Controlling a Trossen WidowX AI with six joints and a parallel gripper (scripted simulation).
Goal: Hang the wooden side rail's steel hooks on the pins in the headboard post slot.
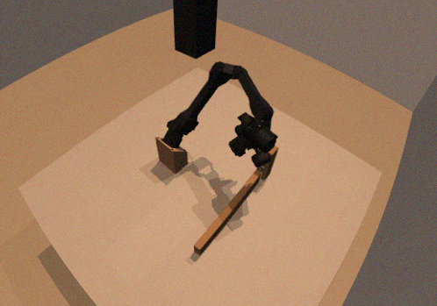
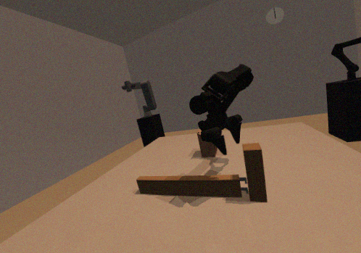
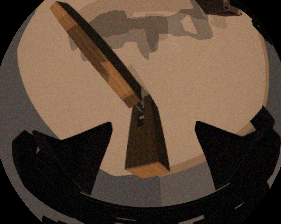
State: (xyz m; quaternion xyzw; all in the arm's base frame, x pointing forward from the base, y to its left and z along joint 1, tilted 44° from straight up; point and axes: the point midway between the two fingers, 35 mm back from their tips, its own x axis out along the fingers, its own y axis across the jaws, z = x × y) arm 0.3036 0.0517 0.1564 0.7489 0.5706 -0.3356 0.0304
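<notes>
My gripper tip is now 4 cm short of the headboard post, 6 cm to the right of it and 7 cm above it.
</notes>
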